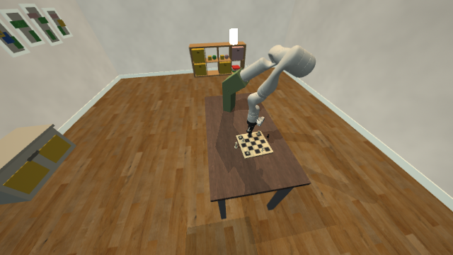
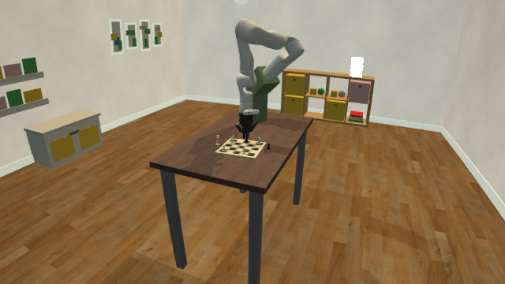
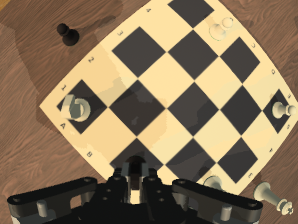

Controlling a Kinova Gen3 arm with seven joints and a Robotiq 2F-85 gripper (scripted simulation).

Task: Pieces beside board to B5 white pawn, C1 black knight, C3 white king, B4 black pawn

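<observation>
The black knight is 20 mm below my hand. Round my hand: black pawn 150 mm to the left, 30 mm below, 20 mm ahead; then chessboard 80 mm ahead, 40 mm below, 10 mm to the left; then white king 120 mm to the right, 100 mm ahead, 10 mm below.
</observation>
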